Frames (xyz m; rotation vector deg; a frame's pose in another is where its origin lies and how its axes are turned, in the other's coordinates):
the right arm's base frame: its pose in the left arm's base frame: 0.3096 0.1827 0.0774 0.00 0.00 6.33
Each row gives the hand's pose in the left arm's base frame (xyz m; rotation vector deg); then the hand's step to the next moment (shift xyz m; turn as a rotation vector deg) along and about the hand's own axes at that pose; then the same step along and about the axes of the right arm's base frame.
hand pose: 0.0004 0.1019 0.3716 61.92 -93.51 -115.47
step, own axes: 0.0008 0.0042 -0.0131 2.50 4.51 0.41
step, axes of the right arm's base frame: 0.0069 -0.0116 0.0029 -3.13 -2.36 3.38
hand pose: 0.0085 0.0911 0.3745 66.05 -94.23 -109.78
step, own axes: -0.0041 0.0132 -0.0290 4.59 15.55 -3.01
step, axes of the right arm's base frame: 0.0194 -0.0213 0.0142 -5.00 -8.72 13.07
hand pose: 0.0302 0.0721 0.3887 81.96 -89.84 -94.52
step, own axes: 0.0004 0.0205 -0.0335 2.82 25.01 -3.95
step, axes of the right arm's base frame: 0.0202 -0.0229 0.0247 -6.70 -9.83 22.53
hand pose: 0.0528 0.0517 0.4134 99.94 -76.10 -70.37
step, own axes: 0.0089 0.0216 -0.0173 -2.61 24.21 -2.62
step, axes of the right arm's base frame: 0.0066 -0.0169 0.0227 -7.36 -4.24 22.97
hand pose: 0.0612 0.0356 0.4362 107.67 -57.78 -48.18
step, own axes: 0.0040 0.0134 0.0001 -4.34 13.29 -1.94
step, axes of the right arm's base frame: -0.0035 -0.0077 0.0111 -4.64 0.47 13.32
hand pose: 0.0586 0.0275 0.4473 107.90 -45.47 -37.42
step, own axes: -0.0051 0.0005 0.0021 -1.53 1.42 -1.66
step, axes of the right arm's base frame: -0.0046 0.0030 0.0001 0.04 1.63 2.11
